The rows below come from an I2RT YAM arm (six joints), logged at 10 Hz.
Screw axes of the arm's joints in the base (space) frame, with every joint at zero. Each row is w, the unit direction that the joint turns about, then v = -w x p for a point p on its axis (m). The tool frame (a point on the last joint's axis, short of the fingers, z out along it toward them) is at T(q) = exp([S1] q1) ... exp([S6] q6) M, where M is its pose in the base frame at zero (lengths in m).
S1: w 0 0 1 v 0 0 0
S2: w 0 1 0 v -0.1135 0 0.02
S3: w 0 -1 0 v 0.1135 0 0.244
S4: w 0 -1 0 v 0.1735 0 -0.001
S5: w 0 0 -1 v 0 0.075 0
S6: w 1 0 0 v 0 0.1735 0
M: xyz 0.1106 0 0.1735 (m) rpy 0 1.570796 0 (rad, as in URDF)
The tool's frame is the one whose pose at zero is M.
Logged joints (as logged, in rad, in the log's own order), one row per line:
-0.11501, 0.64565, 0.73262, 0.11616, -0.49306, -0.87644
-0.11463, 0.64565, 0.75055, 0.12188, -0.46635, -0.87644
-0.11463, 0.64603, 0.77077, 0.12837, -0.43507, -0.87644
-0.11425, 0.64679, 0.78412, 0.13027, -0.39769, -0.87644
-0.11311, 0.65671, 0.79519, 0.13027, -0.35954, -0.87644
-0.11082, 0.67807, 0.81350, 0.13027, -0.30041, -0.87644
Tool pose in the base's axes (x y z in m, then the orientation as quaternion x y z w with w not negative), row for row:
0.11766, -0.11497, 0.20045, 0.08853, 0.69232, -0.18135, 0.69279
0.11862, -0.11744, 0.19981, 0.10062, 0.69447, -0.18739, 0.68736
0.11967, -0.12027, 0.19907, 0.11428, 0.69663, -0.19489, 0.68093
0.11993, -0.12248, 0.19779, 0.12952, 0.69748, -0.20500, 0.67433
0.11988, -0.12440, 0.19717, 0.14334, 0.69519, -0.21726, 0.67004
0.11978, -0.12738, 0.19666, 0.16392, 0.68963, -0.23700, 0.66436
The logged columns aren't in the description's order. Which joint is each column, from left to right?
Columns, left to right: q6, q4, q2, q3, q5, q1.
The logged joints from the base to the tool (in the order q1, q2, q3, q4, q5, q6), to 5 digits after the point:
-0.87644, 0.73262, 0.11616, 0.64565, -0.49306, -0.11501
-0.87644, 0.75055, 0.12188, 0.64565, -0.46635, -0.11463
-0.87644, 0.77077, 0.12837, 0.64603, -0.43507, -0.11463
-0.87644, 0.78412, 0.13027, 0.64679, -0.39769, -0.11425
-0.87644, 0.79519, 0.13027, 0.65671, -0.35954, -0.11311
-0.87644, 0.81350, 0.13027, 0.67807, -0.30041, -0.11082

